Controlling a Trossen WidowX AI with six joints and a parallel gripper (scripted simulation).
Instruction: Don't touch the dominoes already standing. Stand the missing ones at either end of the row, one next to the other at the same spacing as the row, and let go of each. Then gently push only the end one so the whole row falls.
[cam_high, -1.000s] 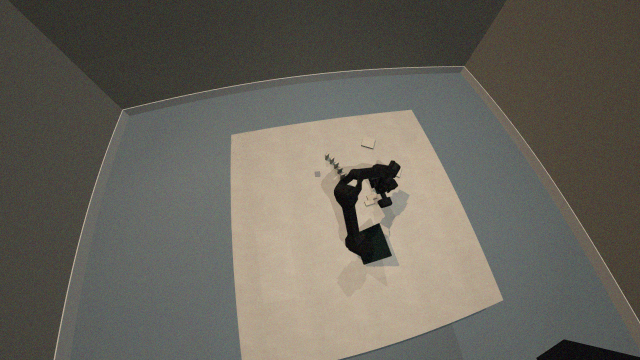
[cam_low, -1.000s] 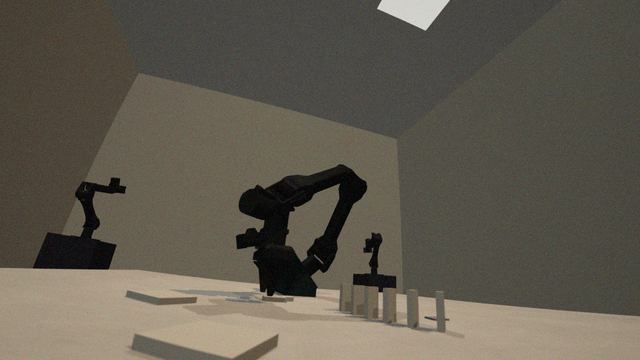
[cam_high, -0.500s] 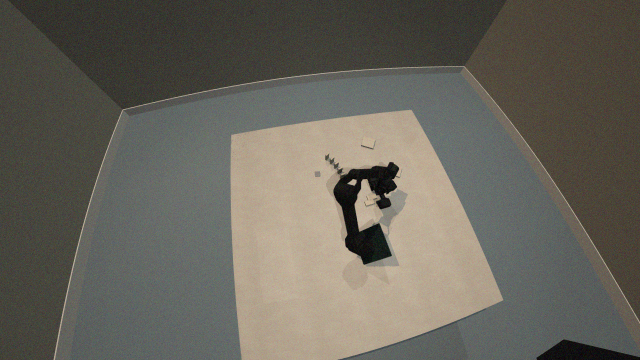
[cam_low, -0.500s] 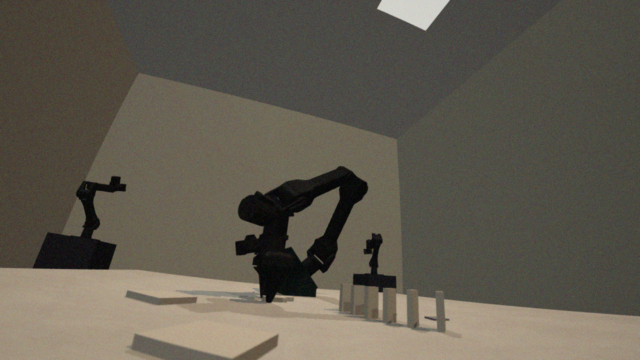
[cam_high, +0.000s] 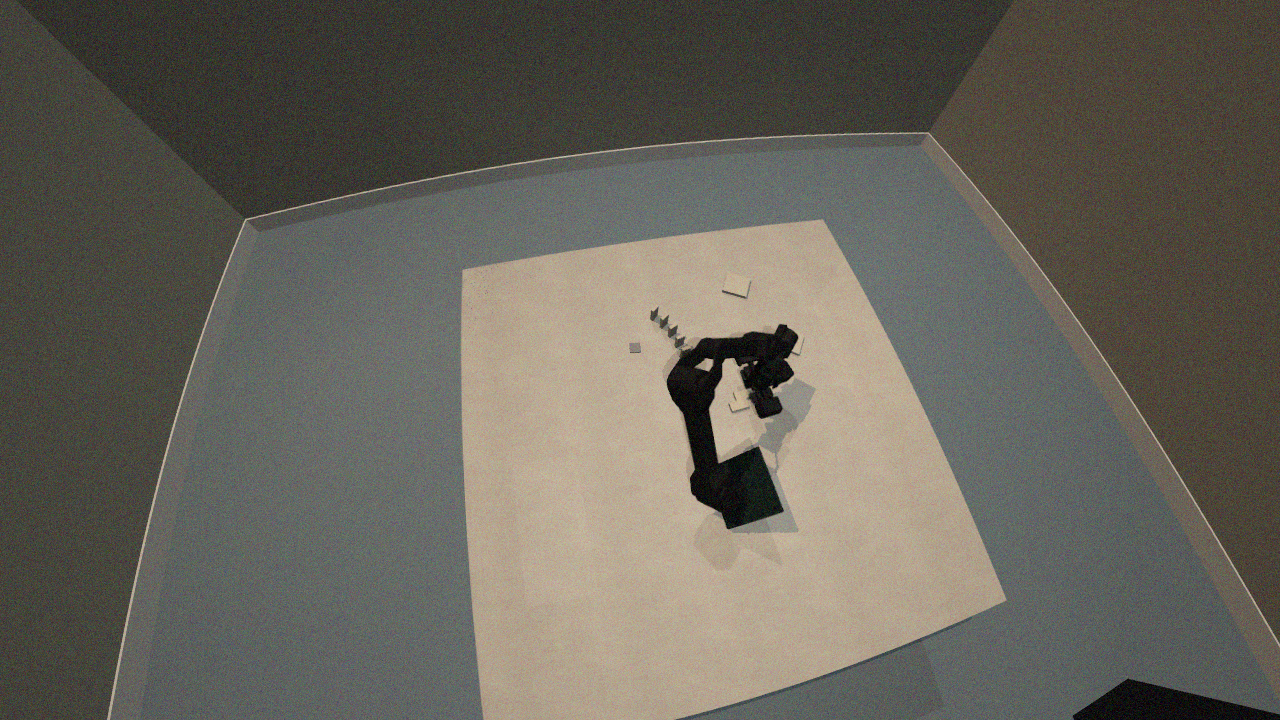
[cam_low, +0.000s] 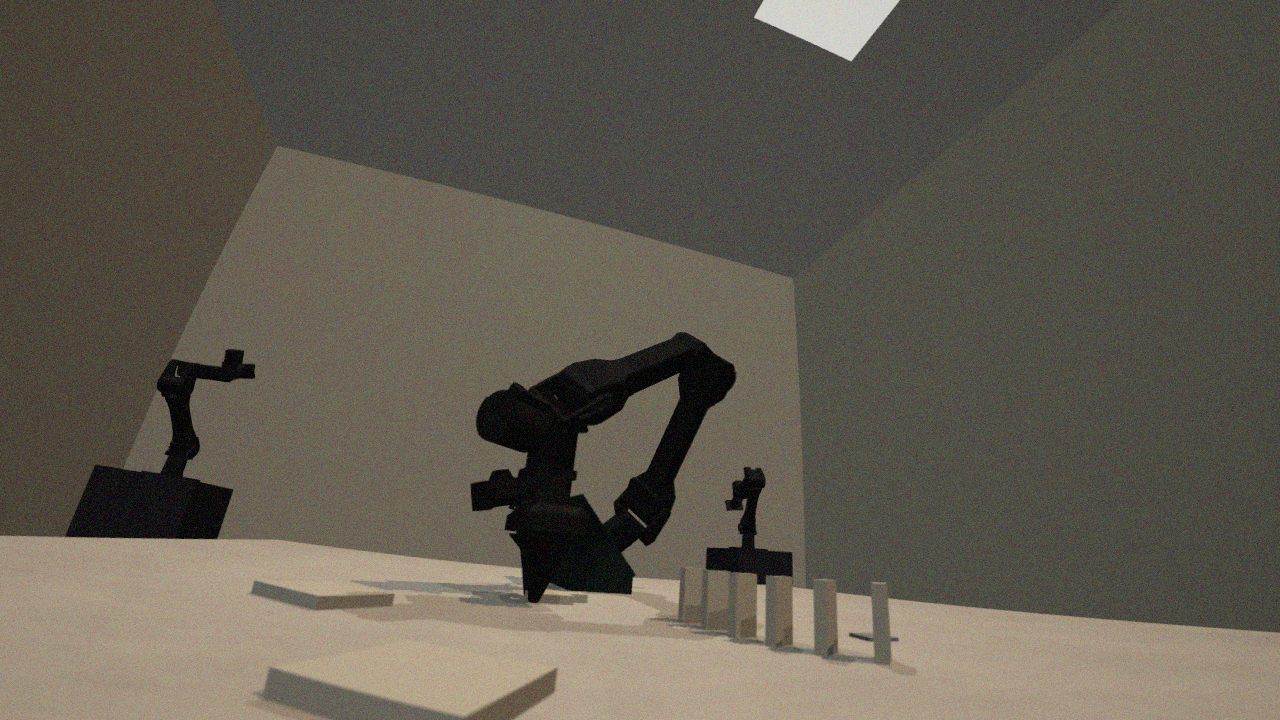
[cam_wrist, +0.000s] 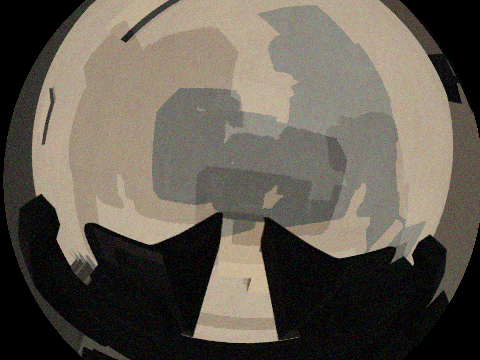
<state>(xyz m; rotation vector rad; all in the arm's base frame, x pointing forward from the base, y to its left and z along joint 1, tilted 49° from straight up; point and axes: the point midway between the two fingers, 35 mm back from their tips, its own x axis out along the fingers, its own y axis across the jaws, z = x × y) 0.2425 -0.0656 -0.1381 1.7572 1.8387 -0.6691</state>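
Right now my gripper tip is 130 mm short of the mat and 180 mm to the left of it. The rest, counted from my gripper tip: grey square 210 mm ahead, 270 mm to the left.
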